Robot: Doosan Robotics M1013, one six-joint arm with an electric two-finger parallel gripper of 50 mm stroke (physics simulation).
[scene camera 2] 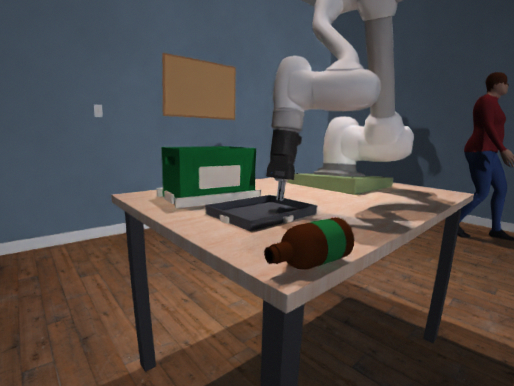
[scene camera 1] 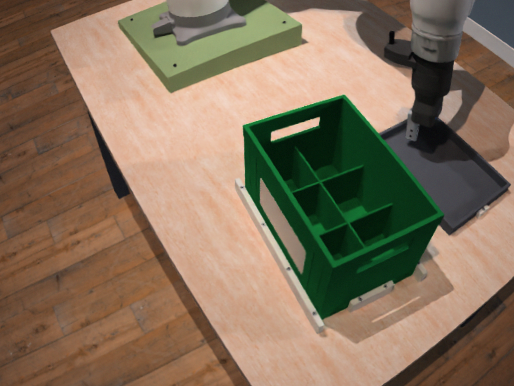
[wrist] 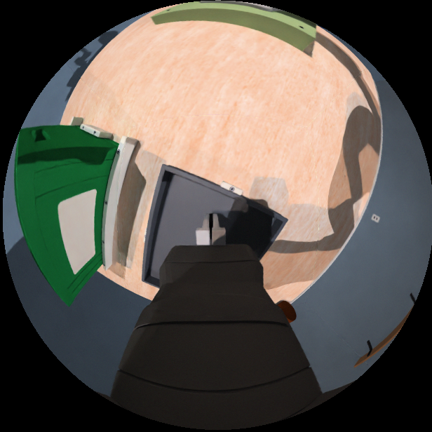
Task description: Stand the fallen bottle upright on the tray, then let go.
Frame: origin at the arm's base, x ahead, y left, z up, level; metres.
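Seen in the pictures: gripper, fingertip midpoint: (scene camera 2: 279, 200) (scene camera 1: 411, 137); arm's base, link origin: (scene camera 2: 338, 175) (scene camera 1: 201, 21).
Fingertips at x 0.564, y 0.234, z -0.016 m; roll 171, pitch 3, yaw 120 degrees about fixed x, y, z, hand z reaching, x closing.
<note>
Pixels of each thing's middle, then the offset from my fingertips to it. "*": a spot on its surface instead.
- brown bottle, body centre: (scene camera 2: 306, 245) dz +0.009, dx +0.218, dy +0.332 m
- dark tray, surface spot: (scene camera 1: 450, 185) (scene camera 2: 247, 214) * dz -0.023, dx +0.124, dy +0.014 m
- tall green crate, body centre: (scene camera 1: 333, 203) (scene camera 2: 208, 172) dz +0.059, dx +0.105, dy -0.266 m
The brown bottle (scene camera 2: 310, 245) (wrist: 287, 311) with a green label lies on its side near the table's front corner in scene camera 2, outside the tray, its neck pointing left. In the wrist view a small brown part of it shows past the gripper body at the table's edge; the rest is hidden. It does not show in scene camera 1. The dark tray (scene camera 1: 450, 185) (scene camera 2: 250, 212) (wrist: 187, 200) holds no bottle. My gripper (scene camera 1: 412, 137) (scene camera 2: 281, 198) (wrist: 210, 221) is shut and empty, its fingertips low over the tray, apart from the bottle.
A tall green crate (scene camera 1: 350, 285) (scene camera 2: 180, 175) (wrist: 45, 180) with dividers stands beside the tray, along pale rails (scene camera 1: 287, 267) (wrist: 112, 200). The arm's green base block (scene camera 1: 225, 55) (scene camera 2: 372, 185) (wrist: 235, 21) is farther back. A person (scene camera 2: 485, 125) is at the right, beyond the table.
</note>
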